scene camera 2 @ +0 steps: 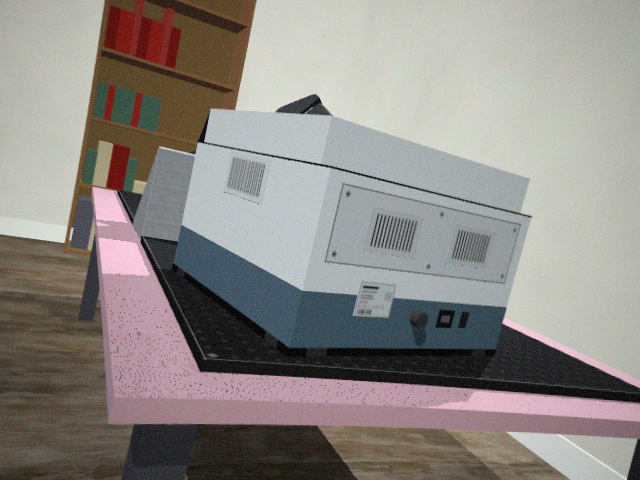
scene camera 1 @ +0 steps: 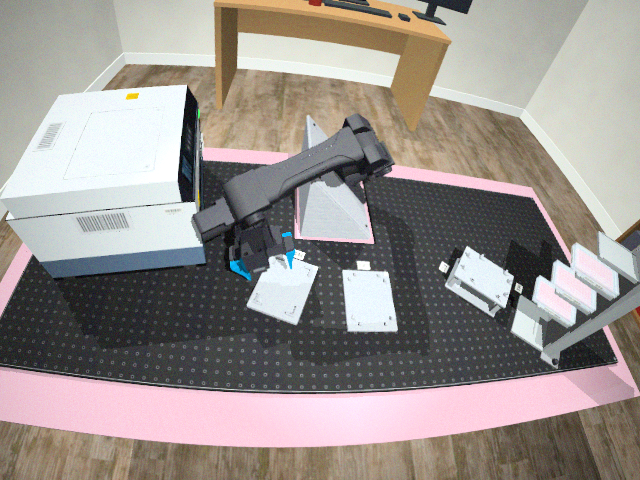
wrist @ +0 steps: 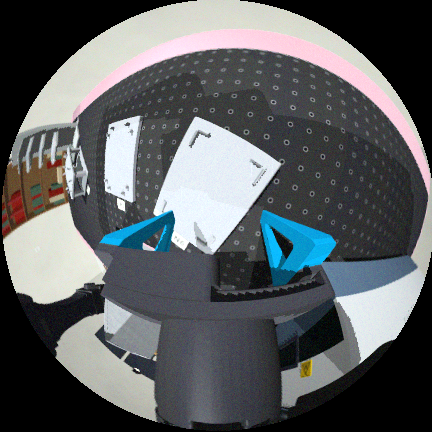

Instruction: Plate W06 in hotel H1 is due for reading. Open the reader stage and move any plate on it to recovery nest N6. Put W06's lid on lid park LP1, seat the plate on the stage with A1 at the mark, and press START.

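Places are measured from the arm's base along level axes (x ahead, y left, z up), in millimetres.
Pixels of known places: gripper, fingertip midpoint: point(scene camera 1: 270, 273) point(wrist: 217, 214); arm's base, origin of the base link: point(scene camera 1: 345, 177).
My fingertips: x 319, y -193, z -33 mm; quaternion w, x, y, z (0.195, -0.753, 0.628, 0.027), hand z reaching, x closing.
Note:
Ahead of a thing's pixels: the offset from my fingertips to its top centre. "*": to the spot under its first point. Level surfaces: height alone.
My gripper point(scene camera 1: 268, 269) point(wrist: 217, 214) is open and empty, above the rear end of the white nest N6 @[dx +11, dy +33, dz -25 mm] point(scene camera 1: 284, 291) point(wrist: 220, 175), which holds no plate. The white lid park LP1 @[dx +37, dy +239, dz -23 mm] point(scene camera 1: 369, 302) point(wrist: 121, 159) lies beside N6 with no lid on it. The reader @[dx -183, dy -386, dz +236 mm] point(scene camera 1: 103, 155) point(scene camera 2: 248, 206) point(wrist: 385, 305) is a white box with a blue base at the left; its front is mostly turned away in scene camera 1, and I cannot tell its stage there. Several pink-topped plates @[dx +96, dy +715, dz +229 mm] point(scene camera 1: 594, 271) sit in the hotel rack @[* dx +190, dy +727, dz +150 mm] point(scene camera 1: 594, 320) at the right. Which one is W06 cannot be read.
A white raised stand point(scene camera 1: 480, 276) point(wrist: 76, 171) stands between LP1 and the rack. The arm's grey wedge-shaped mount point(scene camera 1: 330, 211) is behind the nests. The black perforated board @[dz -42 mm] point(scene camera 1: 206, 356) has a pink table edge point(scene camera 1: 320, 418) around it. A wooden desk point(scene camera 1: 320, 25) stands behind.

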